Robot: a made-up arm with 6 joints. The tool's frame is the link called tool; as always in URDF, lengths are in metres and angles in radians. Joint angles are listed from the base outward. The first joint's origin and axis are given. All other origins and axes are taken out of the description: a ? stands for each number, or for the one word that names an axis. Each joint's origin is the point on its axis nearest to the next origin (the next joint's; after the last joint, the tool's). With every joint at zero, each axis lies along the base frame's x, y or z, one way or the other. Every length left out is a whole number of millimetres.
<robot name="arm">
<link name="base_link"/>
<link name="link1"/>
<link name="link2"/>
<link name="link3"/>
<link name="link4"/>
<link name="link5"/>
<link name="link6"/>
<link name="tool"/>
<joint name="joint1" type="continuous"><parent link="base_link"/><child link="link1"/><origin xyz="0.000 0.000 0.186"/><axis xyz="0 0 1"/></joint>
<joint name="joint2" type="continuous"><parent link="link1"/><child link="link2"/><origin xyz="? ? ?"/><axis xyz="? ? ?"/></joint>
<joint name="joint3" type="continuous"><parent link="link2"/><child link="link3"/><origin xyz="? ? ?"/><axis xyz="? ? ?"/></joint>
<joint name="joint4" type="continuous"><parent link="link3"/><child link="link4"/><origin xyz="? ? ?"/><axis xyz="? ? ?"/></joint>
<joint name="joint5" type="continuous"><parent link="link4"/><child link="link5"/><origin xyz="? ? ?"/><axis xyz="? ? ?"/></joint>
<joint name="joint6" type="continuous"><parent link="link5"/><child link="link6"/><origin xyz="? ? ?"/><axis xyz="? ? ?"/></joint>
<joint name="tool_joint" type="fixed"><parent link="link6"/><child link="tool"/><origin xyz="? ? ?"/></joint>
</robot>
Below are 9 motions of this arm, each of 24 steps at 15 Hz.
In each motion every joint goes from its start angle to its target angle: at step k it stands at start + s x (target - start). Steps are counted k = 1, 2, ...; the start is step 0. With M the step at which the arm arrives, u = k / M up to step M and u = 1 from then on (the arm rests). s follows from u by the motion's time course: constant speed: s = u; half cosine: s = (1 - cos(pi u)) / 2; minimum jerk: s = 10 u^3 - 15 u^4 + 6 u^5.
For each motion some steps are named. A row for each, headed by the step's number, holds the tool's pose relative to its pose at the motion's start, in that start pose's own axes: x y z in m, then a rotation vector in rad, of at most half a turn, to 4 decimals.
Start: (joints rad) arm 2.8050 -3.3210 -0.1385 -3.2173 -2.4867 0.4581
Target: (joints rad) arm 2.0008 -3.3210 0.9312 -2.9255 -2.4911 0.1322
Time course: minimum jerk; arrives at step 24
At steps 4, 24:
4: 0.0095 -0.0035 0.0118 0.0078 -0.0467 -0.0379
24: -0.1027 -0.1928 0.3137 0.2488 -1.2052 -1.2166

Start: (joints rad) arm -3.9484 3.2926 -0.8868 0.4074 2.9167 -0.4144
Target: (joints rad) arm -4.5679 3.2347 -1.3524 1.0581 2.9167 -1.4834
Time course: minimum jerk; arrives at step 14
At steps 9, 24:
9: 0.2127 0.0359 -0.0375 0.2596 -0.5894 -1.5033
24: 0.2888 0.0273 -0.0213 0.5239 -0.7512 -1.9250

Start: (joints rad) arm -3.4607 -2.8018 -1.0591 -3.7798 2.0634 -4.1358
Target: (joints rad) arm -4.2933 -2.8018 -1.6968 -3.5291 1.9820 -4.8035
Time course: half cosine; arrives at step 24
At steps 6, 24:
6: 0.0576 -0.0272 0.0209 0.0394 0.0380 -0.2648
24: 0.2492 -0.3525 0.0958 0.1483 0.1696 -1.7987

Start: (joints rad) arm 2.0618 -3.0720 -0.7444 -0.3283 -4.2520 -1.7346
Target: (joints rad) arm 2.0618 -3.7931 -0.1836 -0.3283 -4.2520 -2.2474
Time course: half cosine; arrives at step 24
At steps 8, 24:
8: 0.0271 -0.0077 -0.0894 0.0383 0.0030 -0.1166
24: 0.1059 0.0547 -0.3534 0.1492 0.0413 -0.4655

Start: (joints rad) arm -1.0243 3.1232 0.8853 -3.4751 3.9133 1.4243
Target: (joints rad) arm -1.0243 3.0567 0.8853 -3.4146 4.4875 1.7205
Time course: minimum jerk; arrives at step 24
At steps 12, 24:
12: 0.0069 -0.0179 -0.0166 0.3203 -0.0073 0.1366
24: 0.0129 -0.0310 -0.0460 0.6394 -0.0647 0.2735

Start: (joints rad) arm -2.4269 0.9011 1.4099 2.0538 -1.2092 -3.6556
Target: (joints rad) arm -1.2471 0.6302 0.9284 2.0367 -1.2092 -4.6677
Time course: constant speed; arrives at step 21
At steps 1, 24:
1: -0.0126 -0.0095 -0.0450 0.0618 -0.0259 -0.0502
24: 0.0827 0.3601 -0.9259 1.4044 -0.3210 -0.9279

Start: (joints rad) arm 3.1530 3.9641 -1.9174 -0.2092 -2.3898 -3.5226
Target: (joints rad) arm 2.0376 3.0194 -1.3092 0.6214 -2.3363 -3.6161
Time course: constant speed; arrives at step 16
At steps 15, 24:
15: -0.2016 0.4321 -0.1092 -0.2110 0.3930 -1.5017
24: -0.1929 0.4756 -0.0986 -0.2273 0.4488 -1.5821

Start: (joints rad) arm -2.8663 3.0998 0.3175 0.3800 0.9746 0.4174
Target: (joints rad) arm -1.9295 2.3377 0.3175 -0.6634 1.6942 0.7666
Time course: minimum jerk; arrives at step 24
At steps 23, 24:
23: 0.2269 0.3455 -0.4780 1.3163 -1.2737 -0.1951
24: 0.2274 0.3458 -0.4781 1.3167 -1.2750 -0.1949

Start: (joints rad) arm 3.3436 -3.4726 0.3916 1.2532 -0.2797 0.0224
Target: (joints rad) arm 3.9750 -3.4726 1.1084 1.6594 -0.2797 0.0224
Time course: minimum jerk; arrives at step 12
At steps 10, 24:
10: -0.1092 -0.4243 -0.1372 0.6014 -0.1738 -0.3769
24: -0.1229 -0.4347 -0.1457 0.6209 -0.1930 -0.3889

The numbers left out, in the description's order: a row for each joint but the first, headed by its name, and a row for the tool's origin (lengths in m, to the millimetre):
joint2: xyz 0.000 0.044 0.000, axis 0 1 0
joint3: xyz 0.000 0.000 0.420, axis 0 1 0
joint4: xyz 0.000 0.000 0.535, axis 0 0 1
joint5: xyz 0.000 0.000 0.000, axis 0 1 0
joint6: xyz 0.000 0.000 0.142, axis 0 0 1
tool: xyz 0.000 0.000 0.000

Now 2 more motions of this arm.
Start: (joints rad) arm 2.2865 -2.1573 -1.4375 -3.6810 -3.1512 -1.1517
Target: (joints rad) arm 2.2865 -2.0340 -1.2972 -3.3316 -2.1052 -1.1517
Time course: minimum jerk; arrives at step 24
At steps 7, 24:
7: 0.0240 0.0298 0.0070 -0.1200 0.0360 -0.0545
24: 0.1839 0.1584 0.0271 -0.6821 0.4029 -0.3574

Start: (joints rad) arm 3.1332 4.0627 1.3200 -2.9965 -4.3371 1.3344
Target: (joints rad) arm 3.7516 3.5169 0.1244 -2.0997 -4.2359 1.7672
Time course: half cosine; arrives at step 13
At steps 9, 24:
9: 0.3783 -0.4600 0.5826 1.4858 0.7016 0.1933
24: 0.3964 -0.6829 0.6115 1.9075 0.6602 0.4158

